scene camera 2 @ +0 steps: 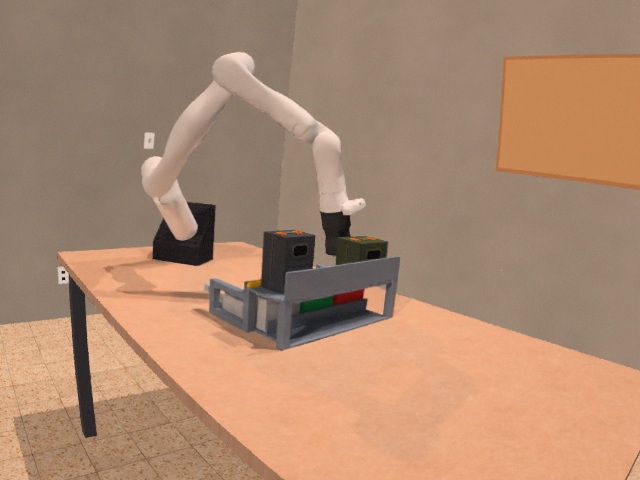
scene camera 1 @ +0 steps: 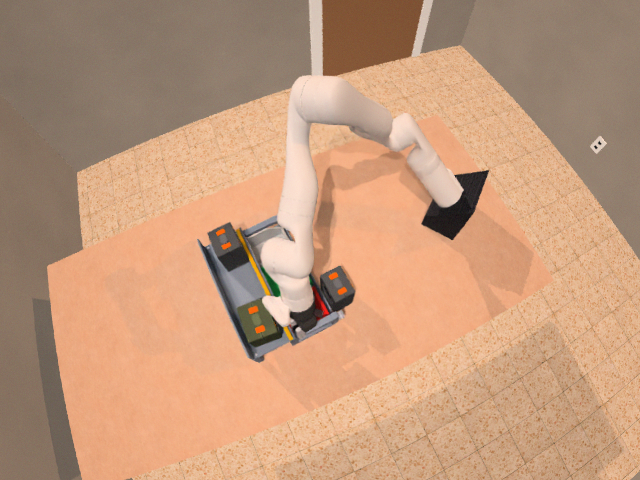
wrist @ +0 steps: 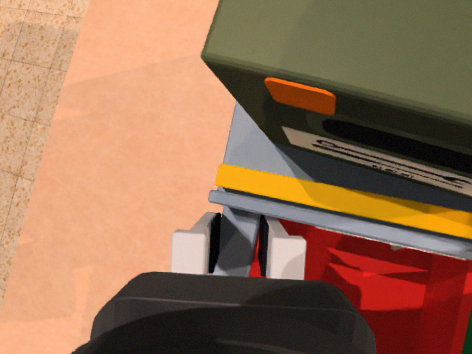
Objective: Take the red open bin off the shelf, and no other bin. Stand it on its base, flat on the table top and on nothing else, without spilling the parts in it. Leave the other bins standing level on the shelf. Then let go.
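Frame: origin at the arm's base, x ahead, y left, z up, level; millimetres.
Where they show: gripper, between the fingertips: (scene camera 1: 299, 333) (wrist: 239, 234); arm's base, origin of its link: (scene camera 2: 185, 229) (scene camera 1: 449, 197).
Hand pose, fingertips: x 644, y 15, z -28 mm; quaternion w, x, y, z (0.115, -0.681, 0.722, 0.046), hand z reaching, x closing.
Note:
Things, the pixels of their centre, and the offset from my fingertips.
- red open bin, middle of its body: (wrist: 349, 291) (scene camera 2: 327, 288) (scene camera 1: 297, 313) dx -34, dy -56, dz -37 mm
- green bin, middle of its body: (scene camera 2: 294, 295) (scene camera 1: 280, 280) dx -60, dy -170, dz -40 mm
- olive case, middle of its body: (wrist: 431, 33) (scene camera 2: 361, 258) (scene camera 1: 259, 323) dx +67, dy -77, dz +67 mm
- yellow strip, middle of its body: (scene camera 1: 262, 281) dx -10, dy -180, dz +24 mm
- pale bin, middle of its body: (scene camera 2: 259, 301) (scene camera 1: 265, 250) dx -83, dy -280, dz -40 mm
The red open bin (scene camera 1: 321, 303) (scene camera 2: 348, 297) (wrist: 395, 295) stands in the grey shelf (scene camera 1: 221, 291) (scene camera 2: 341, 280) (wrist: 295, 212), at one end of the lower row. In the wrist view a small grey piece shows at its upper edge; its other parts are hidden. The green bin (scene camera 1: 271, 282) (scene camera 2: 316, 303) (wrist: 468, 332) is beside it. My gripper (wrist: 239, 234) points down at this end of the shelf, partly open and empty. One finger is over the red bin's side edge, the other outside it; the shelf's side shows between them. Finger height is unclear.
An olive case (scene camera 1: 258, 322) (scene camera 2: 361, 250) (wrist: 350, 45) and a dark case (scene camera 1: 227, 245) (scene camera 2: 286, 260) stand on the shelf's upper level, behind a yellow strip (scene camera 1: 253, 260) (wrist: 300, 186). Another dark case (scene camera 1: 337, 287) stands beside the shelf's front. A pale bin (scene camera 1: 266, 236) is at the far end.

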